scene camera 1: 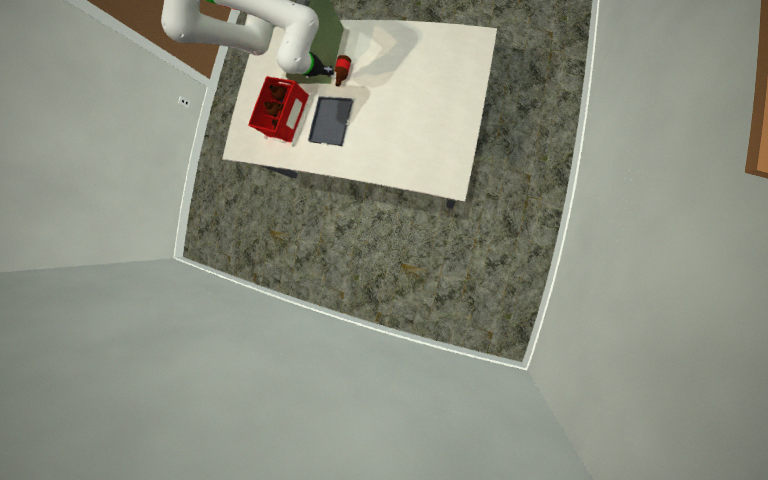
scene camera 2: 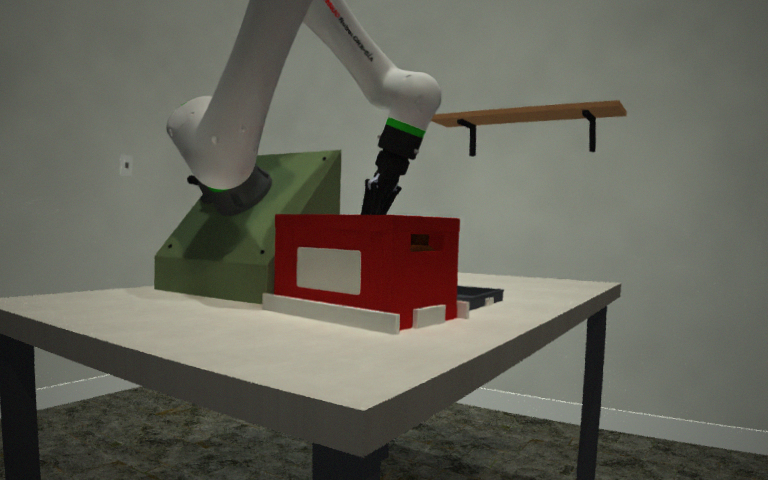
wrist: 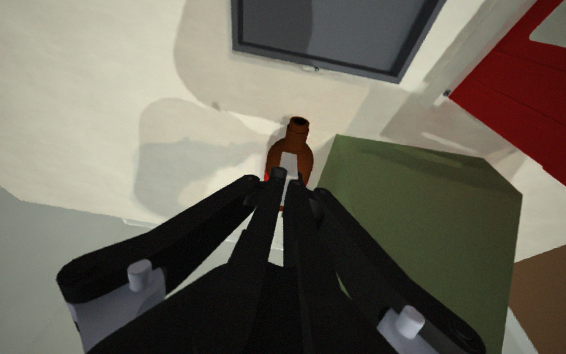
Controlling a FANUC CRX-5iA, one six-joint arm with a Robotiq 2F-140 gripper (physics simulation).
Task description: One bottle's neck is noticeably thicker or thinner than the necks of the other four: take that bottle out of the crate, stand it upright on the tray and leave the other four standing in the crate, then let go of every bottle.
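Frame: origin at the arm's base, x ahead, y left, z up, level; millimetres.
Where they show: gripper, fingertip midpoint: (scene camera 1: 334, 75) (wrist: 286, 164); arm's base at its link origin: (scene camera 2: 244, 193).
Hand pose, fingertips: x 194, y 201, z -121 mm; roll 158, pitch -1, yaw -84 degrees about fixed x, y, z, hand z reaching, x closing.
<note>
Each offset is from my fingertips to the top centre of the thing. "*": to the spot under its first point. Level surfaces: height alone.
A brown bottle with a red band @[58 mm back, 15 mm right, 32 mm down] (scene camera 1: 342, 69) (wrist: 306, 156) appears tipped over beside the green base, its neck toward the tray; the crate hides it in scene camera 2. My gripper (scene camera 1: 330, 70) (scene camera 2: 374, 208) (wrist: 286, 164) is shut and empty. Its fingertips overlap the bottle's body in the wrist view; I cannot tell whether they touch it. The red crate @[229 mm ahead, 258 mm right, 69 mm up] (scene camera 1: 300, 96) (scene camera 2: 334, 226) (wrist: 505, 70) holds brown bottles @[138 mm ahead, 303 mm right, 57 mm up] (scene camera 1: 276, 91) @[230 mm ahead, 298 mm right, 57 mm up] (scene camera 1: 272, 107), partly hidden by its walls. The dark tray @[207 mm ahead, 7 mm left, 81 mm down] (scene camera 1: 331, 133) (scene camera 2: 481, 294) (wrist: 350, 45) bears no bottle. Neck thicknesses cannot be compared clearly.
The green robot base (scene camera 1: 325, 42) (scene camera 2: 215, 271) (wrist: 425, 220) stands close beside the tipped bottle. Low white strips @[* 257 mm ahead, 363 mm right, 90 mm down] (scene camera 2: 334, 313) run along the crate's foot. The white table @[106 mm down] (scene camera 1: 413, 124) (scene camera 2: 113, 316) bears it all. A wooden shelf (scene camera 2: 532, 113) is on the wall.
</note>
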